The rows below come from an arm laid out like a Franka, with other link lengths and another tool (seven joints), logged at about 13 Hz.
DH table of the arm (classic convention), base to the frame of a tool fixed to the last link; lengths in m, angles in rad. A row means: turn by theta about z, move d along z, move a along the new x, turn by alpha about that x. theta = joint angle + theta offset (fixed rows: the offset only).
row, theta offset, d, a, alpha
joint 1, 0, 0.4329, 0, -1.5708
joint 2, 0, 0, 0, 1.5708
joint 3, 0, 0.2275, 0.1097, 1.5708
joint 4, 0, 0, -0.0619, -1.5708
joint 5, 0, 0.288, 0, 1.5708
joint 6, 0, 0, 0.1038, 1.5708
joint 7, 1.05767, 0.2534, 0.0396, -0.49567
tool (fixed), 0, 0.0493, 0, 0
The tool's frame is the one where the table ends.
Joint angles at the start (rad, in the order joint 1, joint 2, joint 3, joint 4, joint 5, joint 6, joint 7):
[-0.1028, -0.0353, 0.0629, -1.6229, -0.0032, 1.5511, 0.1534]
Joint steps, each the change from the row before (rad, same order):
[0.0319, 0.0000, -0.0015, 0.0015, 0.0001, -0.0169, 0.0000]
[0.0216, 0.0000, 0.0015, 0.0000, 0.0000, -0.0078, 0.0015]
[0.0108, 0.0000, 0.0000, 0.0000, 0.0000, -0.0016, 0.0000]
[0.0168, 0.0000, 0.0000, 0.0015, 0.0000, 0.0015, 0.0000]
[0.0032, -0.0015, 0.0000, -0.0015, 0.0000, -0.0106, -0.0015]
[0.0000, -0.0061, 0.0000, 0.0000, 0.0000, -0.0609, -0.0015]
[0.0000, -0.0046, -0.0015, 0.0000, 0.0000, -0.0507, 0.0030]
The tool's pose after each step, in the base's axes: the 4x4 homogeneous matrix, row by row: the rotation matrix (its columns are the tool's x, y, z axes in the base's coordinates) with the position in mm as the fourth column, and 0 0 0 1 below. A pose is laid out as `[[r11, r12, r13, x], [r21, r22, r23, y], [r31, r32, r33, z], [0, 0, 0, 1]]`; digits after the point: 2 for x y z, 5 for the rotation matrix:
[[0.34264, -0.80041, -0.49188, 470.32], [-0.93937, -0.29934, -0.16726, -50.76], [-0.01336, 0.51937, -0.85445, 420.49], [0, 0, 0, 1]]
[[0.36270, -0.78970, -0.49480, 468.95], [-0.93177, -0.31641, -0.17803, -39.91], [-0.01597, 0.52561, -0.85057, 419.88], [0, 0, 0, 1]]
[[0.37271, -0.78539, -0.49421, 468.87], [-0.92780, -0.32489, -0.18339, -34.86], [-0.01653, 0.52688, -0.84978, 419.75], [0, 0, 0, 1]]
[[0.38830, -0.78140, -0.48851, 470.21], [-0.92140, -0.33811, -0.19157, -26.94], [-0.01548, 0.52450, -0.85127, 420.42], [0, 0, 0, 1]]
[[0.39239, -0.77422, -0.49661, 466.81], [-0.91960, -0.34148, -0.19424, -25.61], [-0.01920, 0.53290, -0.84596, 419.76], [0, 0, 0, 1]]
[[0.39187, -0.74347, -0.54193, 448.44], [-0.91923, -0.34087, -0.19706, -26.46], [-0.03822, 0.57537, -0.81700, 418.48], [0, 0, 0, 1]]
[[0.38537, -0.71781, -0.57986, 432.75], [-0.92120, -0.33581, -0.19653, -27.80], [-0.05365, 0.60990, -0.79066, 417.92], [0, 0, 0, 1]]

